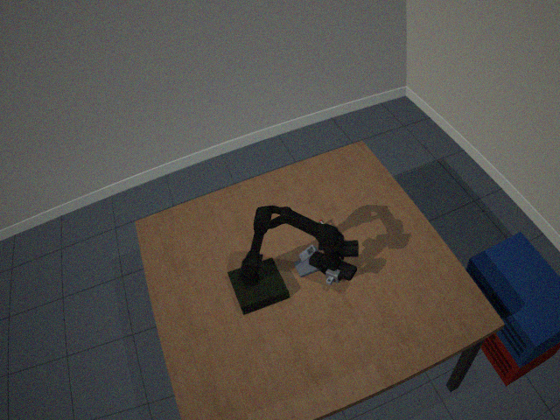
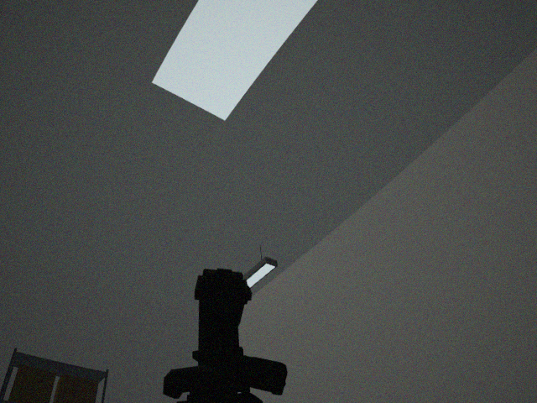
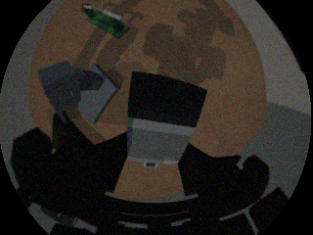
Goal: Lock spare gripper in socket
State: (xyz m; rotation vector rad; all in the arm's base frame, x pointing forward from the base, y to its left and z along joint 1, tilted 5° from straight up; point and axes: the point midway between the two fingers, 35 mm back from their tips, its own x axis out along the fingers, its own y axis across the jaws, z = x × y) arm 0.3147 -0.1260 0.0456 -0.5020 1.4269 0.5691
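The spare gripper lies 2 cm above my gripper tip, 1 cm to the left of it and 1 cm ahead of it. From my gripper tip the other things lie so: grey mount: 13 cm to the left, 5 cm behind; then green pin cradle: 25 cm to the left, 7 cm ahead, 3 cm below.
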